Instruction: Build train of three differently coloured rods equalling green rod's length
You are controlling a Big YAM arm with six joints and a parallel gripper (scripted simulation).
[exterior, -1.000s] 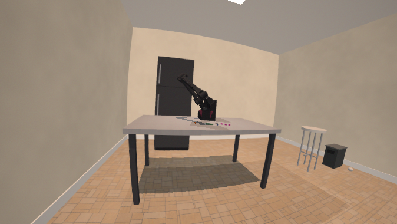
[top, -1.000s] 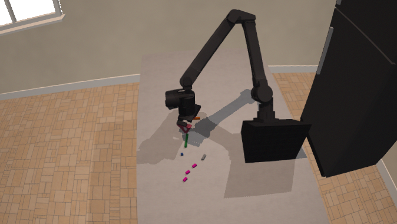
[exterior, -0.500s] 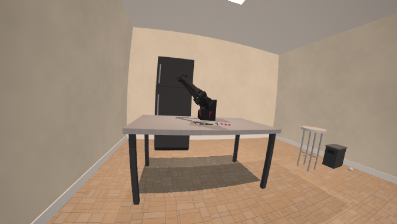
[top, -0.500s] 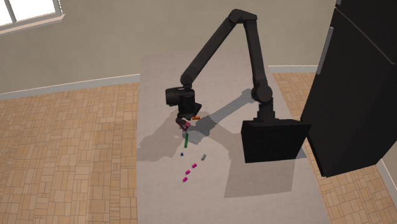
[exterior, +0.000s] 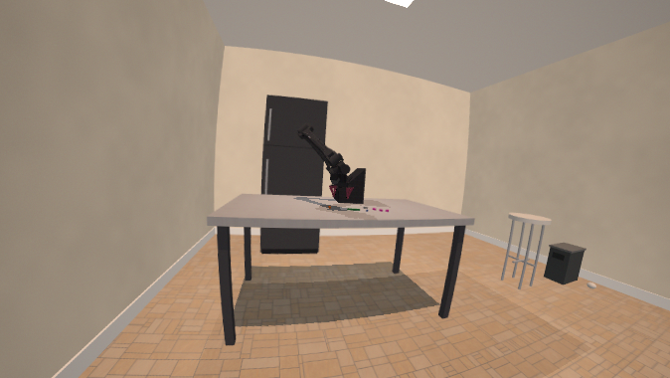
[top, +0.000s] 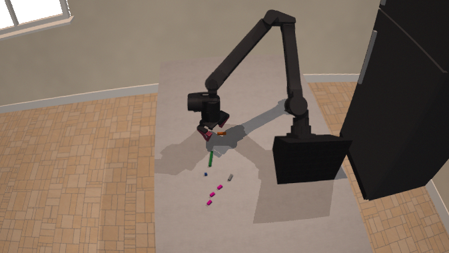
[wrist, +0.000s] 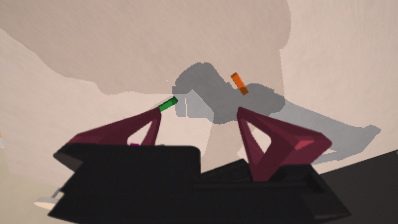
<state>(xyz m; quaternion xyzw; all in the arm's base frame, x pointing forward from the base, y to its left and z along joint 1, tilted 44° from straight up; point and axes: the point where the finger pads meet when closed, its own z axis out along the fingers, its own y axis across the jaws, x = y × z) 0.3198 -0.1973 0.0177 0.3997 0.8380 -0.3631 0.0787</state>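
My gripper is now 160 mm to the right of the blue rod, 70 mm above it and 60 mm short of it. Round my hand: green rod 80 mm to the left, 70 mm below, 30 mm ahead; then orange rod 70 mm below, 50 mm to the right, 40 mm behind; then grey rod 190 mm to the left, 70 mm below, 30 mm behind.
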